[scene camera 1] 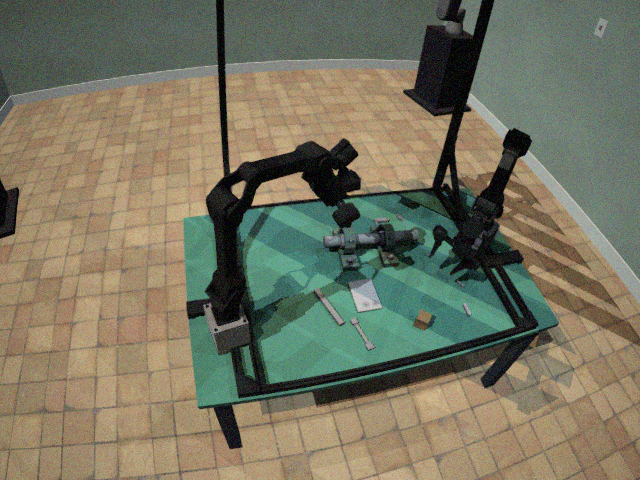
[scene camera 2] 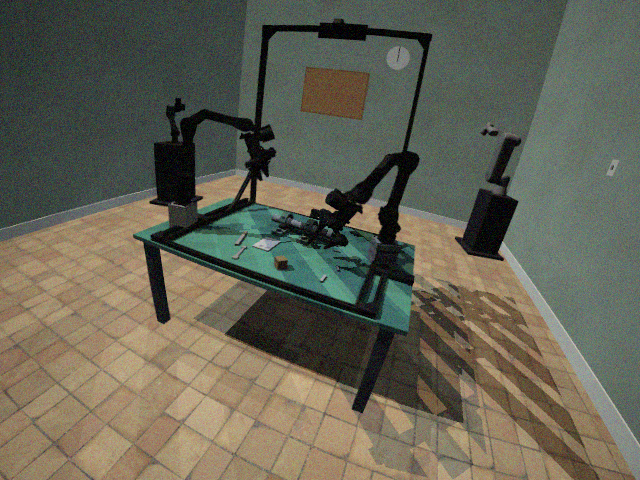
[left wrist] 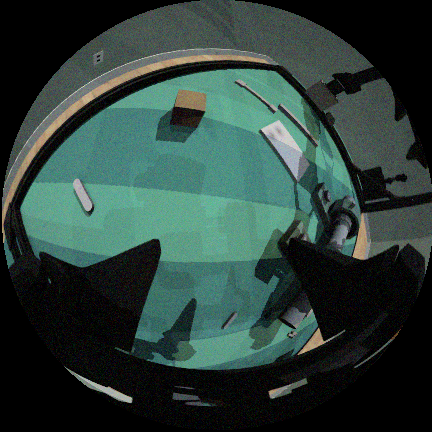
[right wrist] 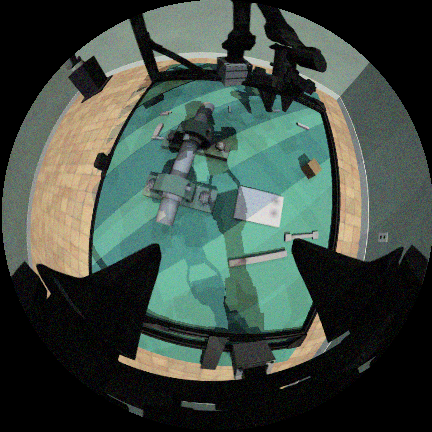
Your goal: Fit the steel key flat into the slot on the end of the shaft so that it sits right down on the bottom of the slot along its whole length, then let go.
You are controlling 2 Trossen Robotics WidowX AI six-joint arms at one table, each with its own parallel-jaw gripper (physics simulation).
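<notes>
Open and holding nothing, the left gripper [scene camera 1: 439, 266] [scene camera 2: 320, 240] [left wrist: 226, 246] appears in the right wrist view too, the same gripper [right wrist: 276, 111]. The right gripper [scene camera 1: 341, 216] [right wrist: 228, 249] is likewise open and holds nothing.
</notes>
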